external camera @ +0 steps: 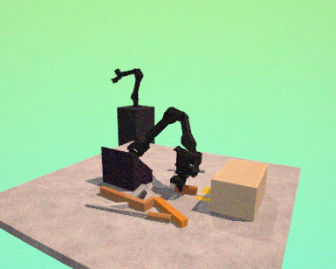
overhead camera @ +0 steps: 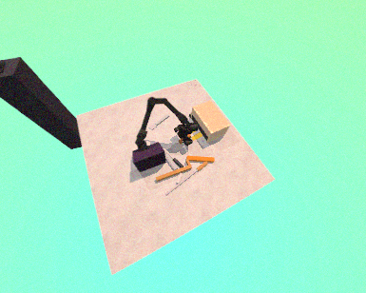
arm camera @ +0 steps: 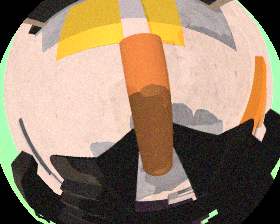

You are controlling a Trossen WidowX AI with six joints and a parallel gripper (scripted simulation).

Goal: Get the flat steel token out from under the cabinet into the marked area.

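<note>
Right now my gripper tip is 11 cm past the dark-handled tool and 15 cm to the left of it. The rest, counted from my gripper tip: orange bar: 9 cm ahead, 21 cm to the right, 1 cm above.
</note>
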